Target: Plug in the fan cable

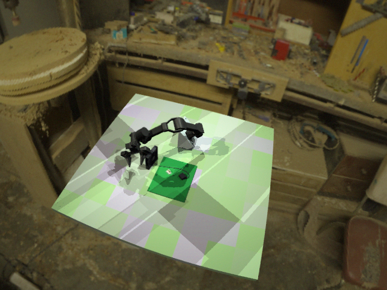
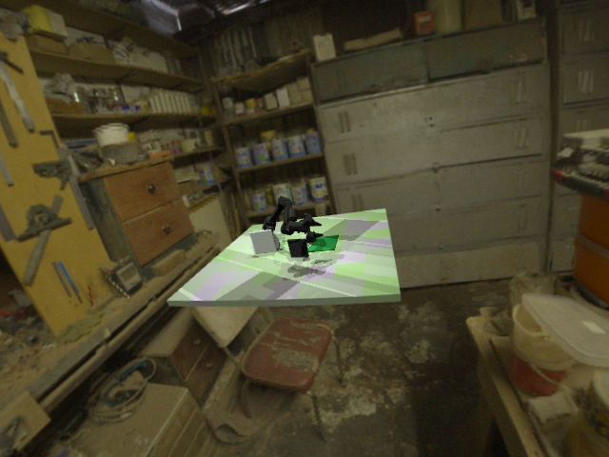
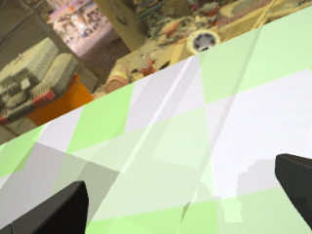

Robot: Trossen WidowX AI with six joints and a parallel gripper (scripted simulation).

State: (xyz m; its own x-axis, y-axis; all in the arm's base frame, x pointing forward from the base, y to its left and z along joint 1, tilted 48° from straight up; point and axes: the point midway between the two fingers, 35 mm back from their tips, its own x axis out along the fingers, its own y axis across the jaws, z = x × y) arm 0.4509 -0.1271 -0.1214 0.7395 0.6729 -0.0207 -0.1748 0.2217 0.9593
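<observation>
Right now the fan plug is 240 mm to the left of my gripper tip, 170 mm behind it and 160 mm below it. Also, from my gripper tip: black fan: 190 mm behind, 110 mm below, 20 mm to the left; then green board: 190 mm to the left, 190 mm below, 140 mm behind; then white four-pin header: 170 mm below, 160 mm behind, 150 mm to the left.
</observation>
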